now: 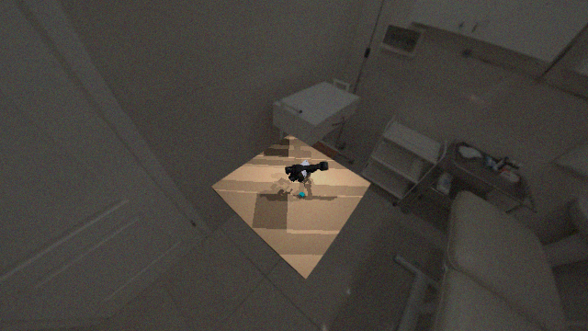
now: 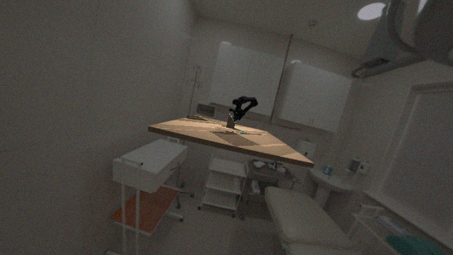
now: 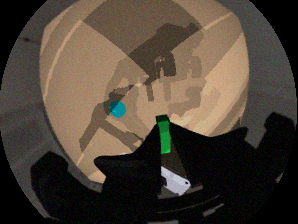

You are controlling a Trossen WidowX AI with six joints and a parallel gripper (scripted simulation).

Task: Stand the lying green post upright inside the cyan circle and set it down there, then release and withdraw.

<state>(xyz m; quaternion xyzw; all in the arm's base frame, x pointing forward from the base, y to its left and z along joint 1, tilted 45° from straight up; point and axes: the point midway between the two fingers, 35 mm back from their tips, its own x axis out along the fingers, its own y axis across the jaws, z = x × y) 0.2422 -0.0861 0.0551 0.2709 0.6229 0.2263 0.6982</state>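
Now: the cyan circle 150 mm below my gripper tip, 120 mm to the left of it and 10 mm ahead of it. Round my gripper tip: green post (20 mm behind).
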